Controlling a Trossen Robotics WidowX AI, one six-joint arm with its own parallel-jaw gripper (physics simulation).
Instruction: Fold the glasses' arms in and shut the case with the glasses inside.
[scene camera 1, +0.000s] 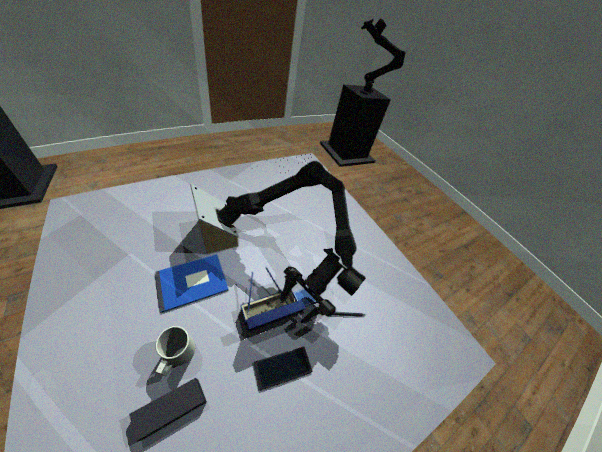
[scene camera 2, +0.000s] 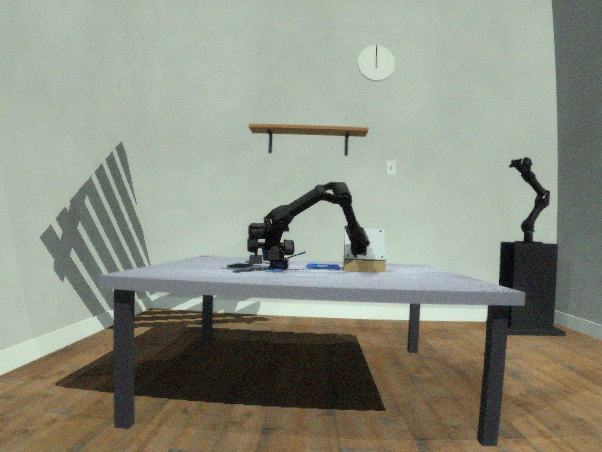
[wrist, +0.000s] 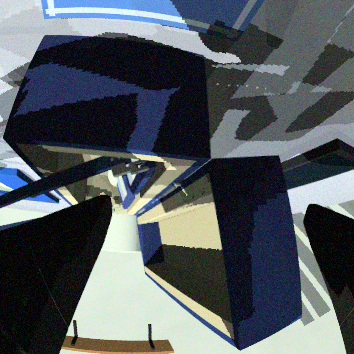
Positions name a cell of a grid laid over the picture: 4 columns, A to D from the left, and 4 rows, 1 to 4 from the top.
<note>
On the table rest a white mug (wrist: B3), a dark tablet (scene camera 1: B4) and a black box (scene camera 1: B4). I also see my gripper (scene camera 1: B3).
The dark tablet shows as well in the wrist view (wrist: D2). My gripper is seen too in scene camera 2 (scene camera 2: B3) and in the wrist view (wrist: C3). The wrist view does not show the black box, which is hidden by a blue glasses case.
</note>
